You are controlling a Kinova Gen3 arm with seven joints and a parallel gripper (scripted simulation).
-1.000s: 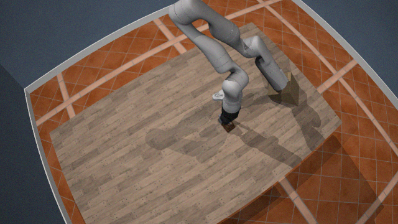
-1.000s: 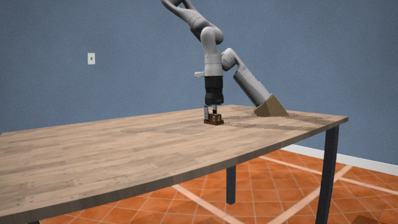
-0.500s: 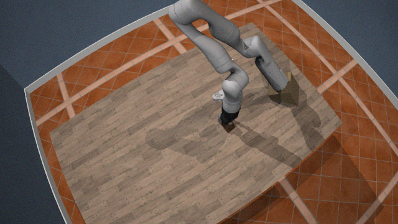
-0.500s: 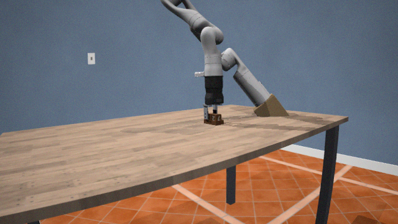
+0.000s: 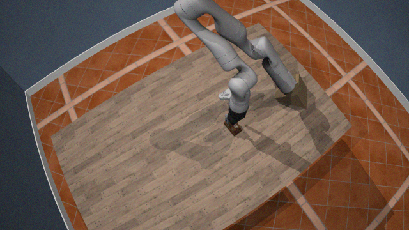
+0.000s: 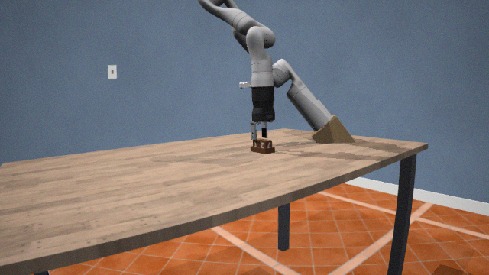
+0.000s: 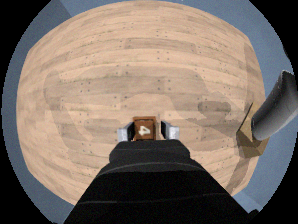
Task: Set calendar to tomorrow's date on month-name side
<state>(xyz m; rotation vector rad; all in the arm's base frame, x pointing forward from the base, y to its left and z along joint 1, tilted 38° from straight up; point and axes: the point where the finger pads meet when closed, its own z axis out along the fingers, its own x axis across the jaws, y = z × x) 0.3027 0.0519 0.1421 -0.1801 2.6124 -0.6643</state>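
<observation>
The dark brown calendar tray is 2 cm to the left of my hand and 5 cm below it.
</observation>
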